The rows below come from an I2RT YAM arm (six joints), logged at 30 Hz.
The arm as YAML. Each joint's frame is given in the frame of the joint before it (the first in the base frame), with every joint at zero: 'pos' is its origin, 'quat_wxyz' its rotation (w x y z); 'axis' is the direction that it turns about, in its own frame. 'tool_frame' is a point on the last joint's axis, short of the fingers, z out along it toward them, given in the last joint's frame.
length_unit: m
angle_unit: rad
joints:
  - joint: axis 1
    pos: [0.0, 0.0, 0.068]
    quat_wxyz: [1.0, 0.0, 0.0, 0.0]
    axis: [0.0, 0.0, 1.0]
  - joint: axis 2
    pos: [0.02, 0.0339, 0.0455]
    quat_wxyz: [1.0, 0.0, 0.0, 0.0]
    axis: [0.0, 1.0, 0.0]
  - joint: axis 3
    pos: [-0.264, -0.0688, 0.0]
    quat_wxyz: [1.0, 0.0, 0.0, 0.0]
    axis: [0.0, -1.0, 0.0]
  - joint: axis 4
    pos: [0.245, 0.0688, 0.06]
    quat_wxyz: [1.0, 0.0, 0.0, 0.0]
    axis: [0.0, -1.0, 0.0]
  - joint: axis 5
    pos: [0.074, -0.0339, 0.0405]
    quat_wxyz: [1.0, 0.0, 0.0, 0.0]
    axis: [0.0, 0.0, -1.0]
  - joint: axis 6
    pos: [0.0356, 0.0, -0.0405]
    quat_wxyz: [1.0, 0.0, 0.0, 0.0]
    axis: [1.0, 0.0, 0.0]
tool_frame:
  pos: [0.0, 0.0, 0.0]
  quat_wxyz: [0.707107, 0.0, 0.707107, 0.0]
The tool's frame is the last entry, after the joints.
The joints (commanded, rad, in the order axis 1, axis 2, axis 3, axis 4, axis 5, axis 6), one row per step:
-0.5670, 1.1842, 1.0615, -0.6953, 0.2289, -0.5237
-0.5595, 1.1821, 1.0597, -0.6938, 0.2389, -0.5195
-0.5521, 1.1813, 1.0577, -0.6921, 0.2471, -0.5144
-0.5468, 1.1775, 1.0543, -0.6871, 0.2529, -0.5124
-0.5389, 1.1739, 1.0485, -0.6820, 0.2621, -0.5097
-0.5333, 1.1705, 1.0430, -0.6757, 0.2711, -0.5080
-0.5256, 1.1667, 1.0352, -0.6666, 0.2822, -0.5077
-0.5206, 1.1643, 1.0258, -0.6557, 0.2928, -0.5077
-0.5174, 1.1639, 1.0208, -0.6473, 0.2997, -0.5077
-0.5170, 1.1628, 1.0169, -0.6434, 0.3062, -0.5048
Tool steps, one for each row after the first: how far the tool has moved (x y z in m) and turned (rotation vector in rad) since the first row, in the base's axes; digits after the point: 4 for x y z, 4 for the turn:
0.0005, 0.0015, 0.0001, -0.0053, 0.0001, -0.0023
0.0012, 0.0028, -0.0002, -0.0084, 0.0000, -0.0041
0.0013, 0.0040, -0.0001, -0.0139, -0.0036, -0.0043
0.0017, 0.0057, -0.0007, -0.0199, -0.0042, -0.0046
0.0018, 0.0068, -0.0012, -0.0269, -0.0054, -0.0064
0.0022, 0.0083, -0.0021, -0.0362, -0.0060, -0.0066
0.0026, 0.0091, -0.0038, -0.0447, -0.0056, -0.0090
0.0031, 0.0094, -0.0046, -0.0509, -0.0064, -0.0107
0.0029, 0.0094, -0.0053, -0.0542, -0.0067, -0.0168

